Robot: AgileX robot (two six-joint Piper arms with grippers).
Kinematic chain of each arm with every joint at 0, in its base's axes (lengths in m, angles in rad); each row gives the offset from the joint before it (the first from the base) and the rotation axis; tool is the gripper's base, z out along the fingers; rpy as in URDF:
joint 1: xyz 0 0 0.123 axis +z
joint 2: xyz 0 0 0 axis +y
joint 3: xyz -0.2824 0 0.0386 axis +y
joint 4: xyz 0.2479 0 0.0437 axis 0.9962 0 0.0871
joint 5: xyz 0 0 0 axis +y
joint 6: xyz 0.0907 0 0.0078 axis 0.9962 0 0.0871
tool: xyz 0 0 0 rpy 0 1.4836 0
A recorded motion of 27 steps. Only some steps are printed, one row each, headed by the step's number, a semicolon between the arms.
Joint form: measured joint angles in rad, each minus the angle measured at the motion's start. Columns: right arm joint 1, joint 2, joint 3, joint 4, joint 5, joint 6; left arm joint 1, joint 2, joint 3, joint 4, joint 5, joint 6.
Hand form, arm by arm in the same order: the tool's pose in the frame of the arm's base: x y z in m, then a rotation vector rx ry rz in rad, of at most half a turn. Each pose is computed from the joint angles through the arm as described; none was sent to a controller.
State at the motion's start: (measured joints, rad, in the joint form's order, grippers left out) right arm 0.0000 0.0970 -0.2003 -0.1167 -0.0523 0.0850; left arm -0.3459 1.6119 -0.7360 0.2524 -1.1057 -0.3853
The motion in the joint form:
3: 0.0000 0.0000 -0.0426 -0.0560 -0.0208 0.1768; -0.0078 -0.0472 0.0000 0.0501 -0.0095 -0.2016
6: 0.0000 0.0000 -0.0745 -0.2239 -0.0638 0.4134; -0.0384 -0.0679 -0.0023 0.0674 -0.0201 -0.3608
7: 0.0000 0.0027 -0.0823 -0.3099 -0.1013 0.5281; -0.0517 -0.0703 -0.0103 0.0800 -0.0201 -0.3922
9: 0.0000 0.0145 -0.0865 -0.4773 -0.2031 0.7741; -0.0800 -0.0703 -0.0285 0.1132 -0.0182 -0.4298
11: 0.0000 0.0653 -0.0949 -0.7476 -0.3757 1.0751; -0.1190 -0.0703 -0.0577 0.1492 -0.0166 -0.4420
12: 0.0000 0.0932 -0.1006 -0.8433 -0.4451 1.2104; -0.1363 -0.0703 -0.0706 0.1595 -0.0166 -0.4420
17: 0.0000 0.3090 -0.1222 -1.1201 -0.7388 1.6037; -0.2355 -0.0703 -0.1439 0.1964 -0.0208 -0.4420
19: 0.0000 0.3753 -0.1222 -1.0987 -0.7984 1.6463; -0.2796 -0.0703 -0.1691 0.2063 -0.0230 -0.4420
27: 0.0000 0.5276 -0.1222 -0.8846 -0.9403 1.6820; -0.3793 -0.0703 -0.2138 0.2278 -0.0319 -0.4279
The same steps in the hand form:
3: 0.0484 0.0011 0.2953 0.0458 1.2653 0.0852; 0.2907 -0.1333 0.2828 0.1843 1.2620 -0.8609
6: 0.0436 0.0035 0.3088 0.0618 1.1966 0.1635; 0.2825 -0.1421 0.2906 0.1290 1.2593 -1.0309
7: 0.0420 0.0057 0.3137 0.0549 1.1626 0.2057; 0.2804 -0.1468 0.2934 0.1339 1.2567 -1.0711
9: 0.0403 0.0128 0.3202 0.0267 1.1057 0.3290; 0.2765 -0.1576 0.2977 0.1689 1.2534 -1.1303
11: 0.0430 0.0287 0.3248 -0.1074 1.0977 0.4782; 0.2711 -0.1718 0.3051 0.2317 1.2331 -1.1766
12: 0.0452 0.0355 0.3252 -0.1487 1.1216 0.5695; 0.2687 -0.1777 0.3086 0.2564 1.2209 -1.1923
17: 0.0705 0.0611 0.3143 -0.2832 1.3662 0.9408; 0.2528 -0.2088 0.3294 0.3698 1.1387 -1.2827
19: 0.0792 0.0641 0.3120 -0.2558 1.4060 1.0489; 0.2442 -0.2213 0.3367 0.4100 1.1067 -1.3226
27: 0.1006 0.0641 0.3169 -0.0879 1.3552 1.3332; 0.2212 -0.2470 0.3500 0.5022 1.0338 -1.4018

